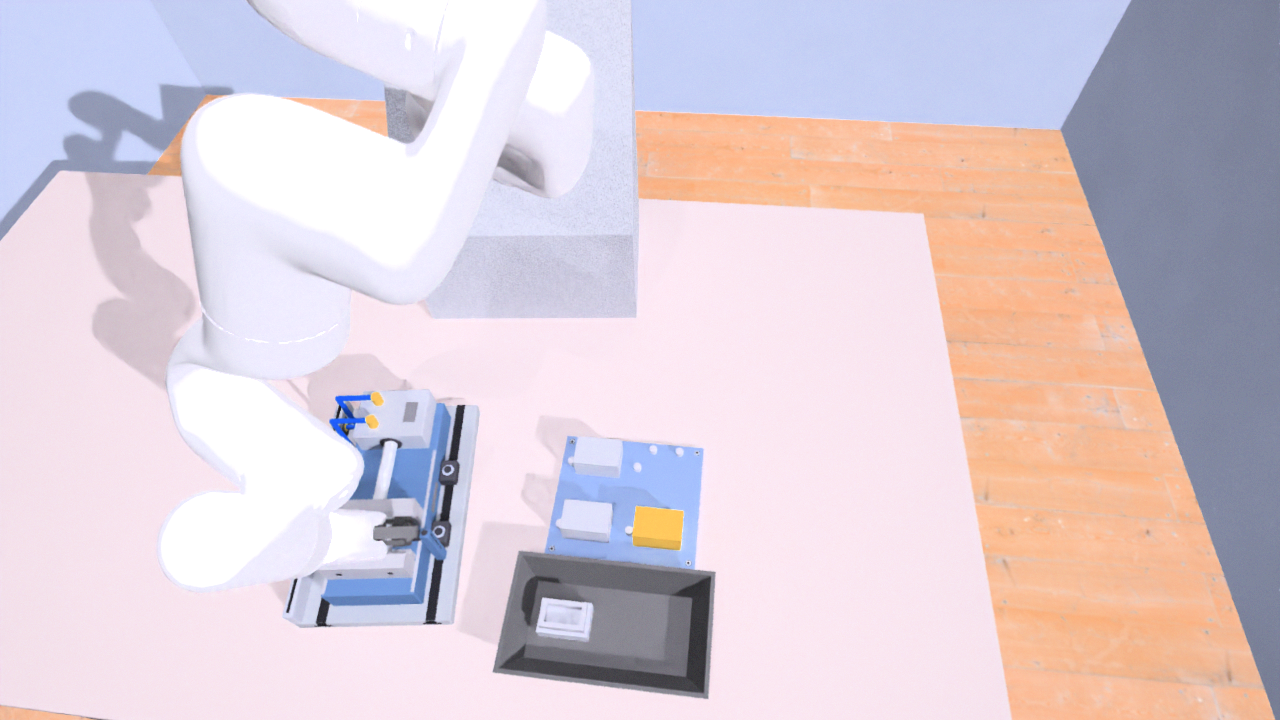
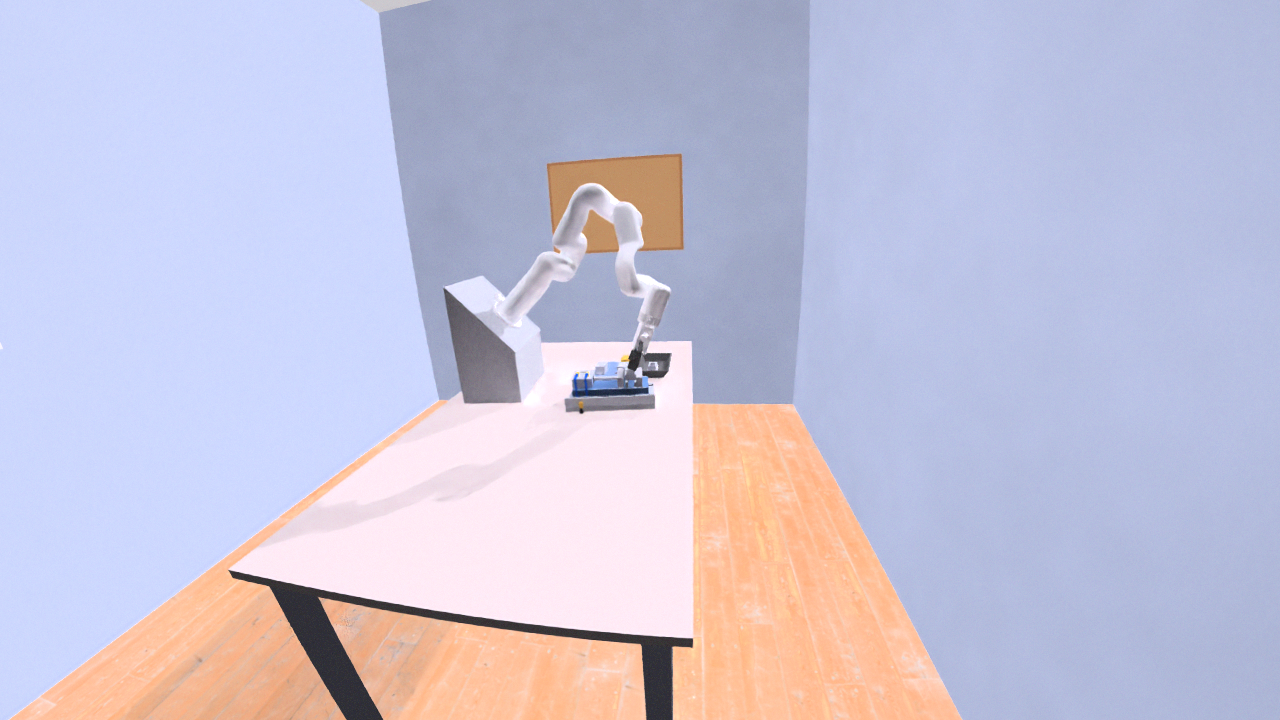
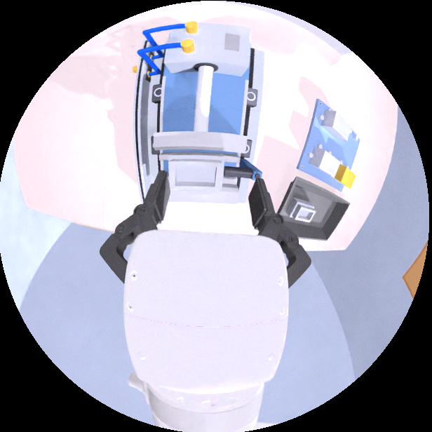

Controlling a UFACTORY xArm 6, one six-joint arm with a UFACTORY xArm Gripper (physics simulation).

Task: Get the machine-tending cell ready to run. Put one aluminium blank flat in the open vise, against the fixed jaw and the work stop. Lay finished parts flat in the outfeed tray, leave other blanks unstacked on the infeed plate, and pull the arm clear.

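Frame: origin at the arm's base, x ahead, y left, z up, level; centimetres.
Where they show: gripper, fingertip midpoint: (image 2: 631, 364); arm's base, origin of the base link: (image 2: 506, 316).
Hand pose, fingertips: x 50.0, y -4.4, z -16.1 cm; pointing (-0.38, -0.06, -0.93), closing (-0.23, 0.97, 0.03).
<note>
Things, the pixels of their top centre, and the offset from my fingertips. "spot": a spot on its surface instead. Level surfaces: height alone.
- vise, middle of its top: (image 1: 372, 478) (image 2: 610, 373) dx -6.8, dy -3.7, dz -2.0 cm
- pocketed finished part, middle of its top: (image 1: 562, 614) dx +2.2, dy +22.7, dz -7.2 cm
- dark outfeed tray, surface spot: (image 1: 701, 634) spot: dx +0.6, dy +38.6, dz -8.7 cm
- blue infeed plate, middle of its top: (image 1: 627, 499) (image 2: 615, 368) dx -14.8, dy +26.0, dz -11.1 cm
- yellow block, middle of its top: (image 1: 658, 523) dx -11.0, dy +31.0, dz -7.5 cm
- table, its level: dz -11.9 cm
The vise (image 1: 371, 592) (image 2: 617, 390) (image 3: 175, 100) holds a light grey part with a rectangular pocket (image 3: 196, 174) between its moving jaw (image 3: 200, 142) and fixed jaw (image 3: 205, 196). The dark work stop (image 3: 238, 172) is at the part's right end. My gripper (image 1: 397, 531) (image 2: 634, 360) (image 3: 210, 183) is open and empty, low over the vise, one finger beyond each side of the part. A pocketed finished part (image 1: 564, 627) (image 3: 303, 214) lies in the dark outfeed tray (image 1: 701, 634) (image 3: 338, 221). Two grey blanks (image 1: 597, 457) (image 1: 586, 521) sit apart on the blue infeed plate (image 1: 623, 492) (image 3: 350, 146).
A yellow block (image 1: 657, 528) (image 3: 345, 176) sits on the infeed plate beside one grey blank. Blue pipes with yellow tips (image 1: 356, 420) (image 3: 165, 48) rise at the vise's rear. The grey arm pedestal (image 1: 537, 277) (image 2: 487, 358) stands behind on the table (image 2: 501, 528).
</note>
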